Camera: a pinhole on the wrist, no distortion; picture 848 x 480 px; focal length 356.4 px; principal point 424.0 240.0 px. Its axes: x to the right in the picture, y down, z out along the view. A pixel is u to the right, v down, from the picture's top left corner.
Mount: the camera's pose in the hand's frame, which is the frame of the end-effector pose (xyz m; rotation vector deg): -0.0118 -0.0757 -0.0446 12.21 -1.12 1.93
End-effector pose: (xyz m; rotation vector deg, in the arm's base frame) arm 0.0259 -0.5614 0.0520 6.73 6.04 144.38
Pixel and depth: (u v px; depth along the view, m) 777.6 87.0 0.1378
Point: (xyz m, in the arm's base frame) 0.0243 -0.3563 0.1234
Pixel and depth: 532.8 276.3 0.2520
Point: 0.0580 -0.4337 0.2526
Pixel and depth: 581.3 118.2 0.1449
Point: 0.0812 -0.4030 0.1268
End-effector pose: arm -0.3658 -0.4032 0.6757 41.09 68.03 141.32
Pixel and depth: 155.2 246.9 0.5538
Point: 0.2820 -0.1812 0.6481
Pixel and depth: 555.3 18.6 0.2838
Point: -0.3148 -0.0471 0.5681
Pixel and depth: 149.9 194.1 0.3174
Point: 0.0006 -0.2506 0.5800
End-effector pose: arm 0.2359 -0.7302 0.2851 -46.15 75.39 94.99
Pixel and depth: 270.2 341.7 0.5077
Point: 0.3945 -0.3175 0.5917
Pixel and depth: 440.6 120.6 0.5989
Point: 0.5984 -0.2086 0.2239
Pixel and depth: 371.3 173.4 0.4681
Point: 0.5171 -0.3454 0.3423
